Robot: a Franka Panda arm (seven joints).
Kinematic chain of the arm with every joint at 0, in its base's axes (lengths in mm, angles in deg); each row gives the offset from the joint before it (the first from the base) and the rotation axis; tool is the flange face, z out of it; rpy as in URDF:
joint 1: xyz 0 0 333 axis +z
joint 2: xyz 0 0 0 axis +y
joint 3: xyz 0 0 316 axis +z
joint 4: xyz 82.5 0 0 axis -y
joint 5: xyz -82.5 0 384 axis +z
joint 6: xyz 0 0 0 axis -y
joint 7: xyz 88 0 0 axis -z
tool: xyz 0 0 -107 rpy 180 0 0
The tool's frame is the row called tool.
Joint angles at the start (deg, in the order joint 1, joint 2, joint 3, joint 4, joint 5, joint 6, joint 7):
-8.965, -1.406, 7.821, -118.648, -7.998, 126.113, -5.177
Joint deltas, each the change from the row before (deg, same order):
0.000, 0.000, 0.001, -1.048, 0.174, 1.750, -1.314
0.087, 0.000, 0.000, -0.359, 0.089, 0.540, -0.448
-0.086, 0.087, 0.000, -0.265, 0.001, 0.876, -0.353
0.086, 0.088, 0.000, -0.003, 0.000, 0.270, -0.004
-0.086, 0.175, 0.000, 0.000, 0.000, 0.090, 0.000
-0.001, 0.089, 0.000, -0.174, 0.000, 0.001, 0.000
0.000, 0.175, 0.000, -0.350, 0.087, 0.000, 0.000
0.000, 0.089, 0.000, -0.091, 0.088, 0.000, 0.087
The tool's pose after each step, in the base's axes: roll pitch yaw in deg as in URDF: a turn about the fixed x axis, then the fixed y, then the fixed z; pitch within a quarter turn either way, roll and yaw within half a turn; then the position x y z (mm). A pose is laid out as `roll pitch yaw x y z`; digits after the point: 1 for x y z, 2 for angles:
171.83 -8.38 10.25 556.5 -14.9 450.8
171.84 -8.52 10.80 556.1 -13.8 448.8
171.75 -8.99 11.18 556.7 -14.4 447.3
171.74 -9.16 11.30 557.3 -13.5 446.9
171.79 -9.09 11.22 557.8 -14.4 445.4
171.85 -8.84 11.21 557.3 -14.4 443.1
172.07 -8.35 11.13 556.4 -14.4 438.5
172.20 -8.20 10.98 556.2 -14.4 436.9

